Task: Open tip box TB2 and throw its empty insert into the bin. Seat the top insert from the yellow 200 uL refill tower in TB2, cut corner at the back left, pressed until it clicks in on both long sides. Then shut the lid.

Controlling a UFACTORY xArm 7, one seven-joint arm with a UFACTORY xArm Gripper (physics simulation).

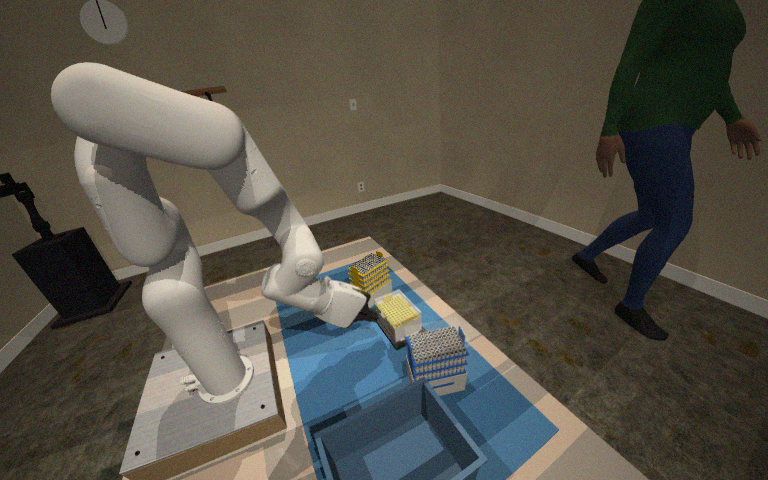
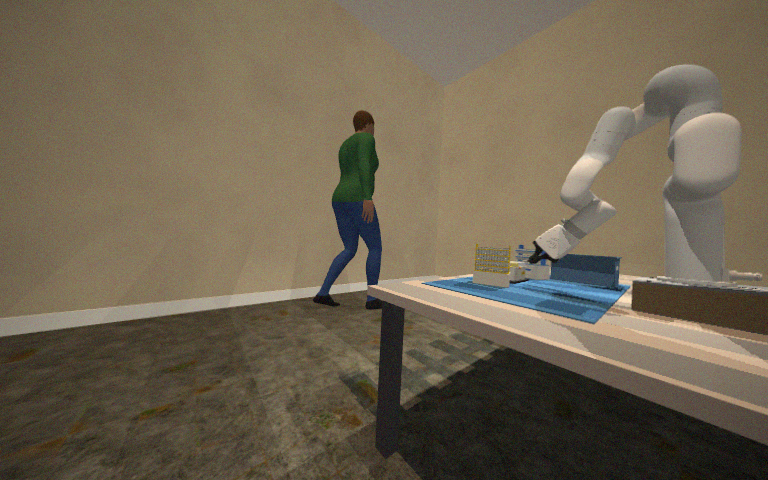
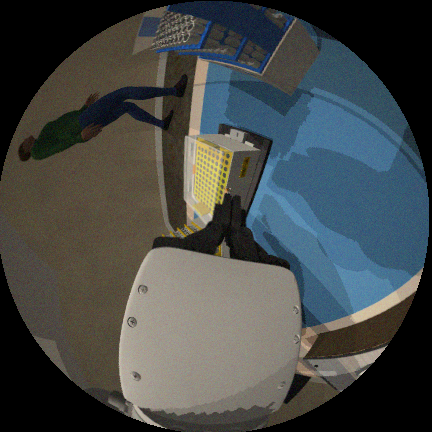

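Note:
The tip box (image 1: 398, 316) (image 3: 243, 167), with a white body and a yellow insert full of holes, stands in a dark holder. I take it as TB2; no label is readable. Clear lid plastic shows along its far side (image 3: 189, 170); I cannot tell whether the lid is shut or raised. The yellow refill tower (image 1: 369, 274) (image 2: 492, 260) (image 3: 181, 231) has several stacked inserts and stands beside the box. The grey-blue bin (image 1: 455, 424) (image 2: 586, 271) stands past the blue tower. My gripper (image 1: 376, 315) (image 2: 530, 260) (image 3: 228, 204) is shut and empty, fingertips at the box's near long side; contact is unclear.
A blue refill tower (image 1: 437, 353) (image 3: 220, 42) stands between the tip box and the bin. These things stand on a blue mat (image 1: 334, 362) (image 2: 583, 308) on the table. A person in a green top (image 1: 668, 62) (image 2: 356, 169) (image 3: 57, 132) is beyond the table.

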